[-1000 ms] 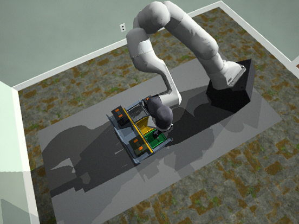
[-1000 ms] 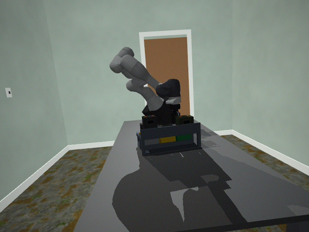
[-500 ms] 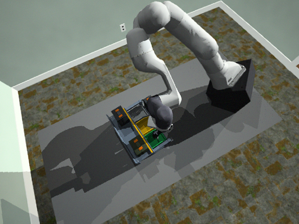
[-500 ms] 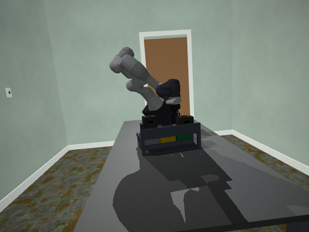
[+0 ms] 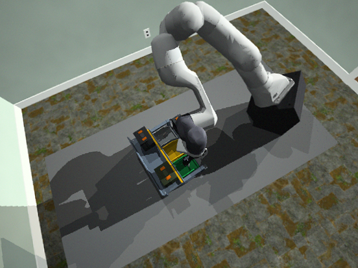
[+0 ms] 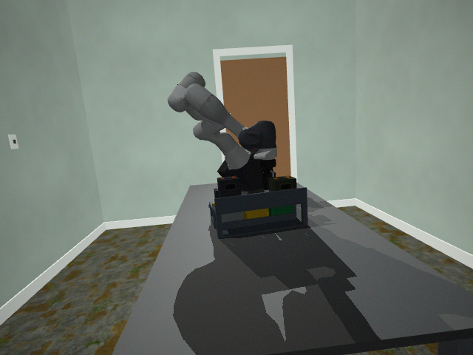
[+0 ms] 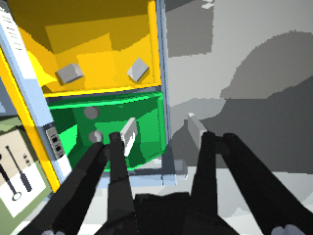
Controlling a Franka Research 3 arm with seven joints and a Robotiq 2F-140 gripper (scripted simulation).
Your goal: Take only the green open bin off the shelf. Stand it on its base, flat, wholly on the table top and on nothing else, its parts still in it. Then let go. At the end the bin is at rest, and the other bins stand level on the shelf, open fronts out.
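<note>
The green open bin lies 8 cm ahead of my hand, 2 cm below it and 1 cm to the right of it. Also, from my hand: yellow rail: 12 cm to the right, 12 cm ahead, 5 cm above; yellow bin: 12 cm to the right, 7 cm ahead, 2 cm below.
</note>
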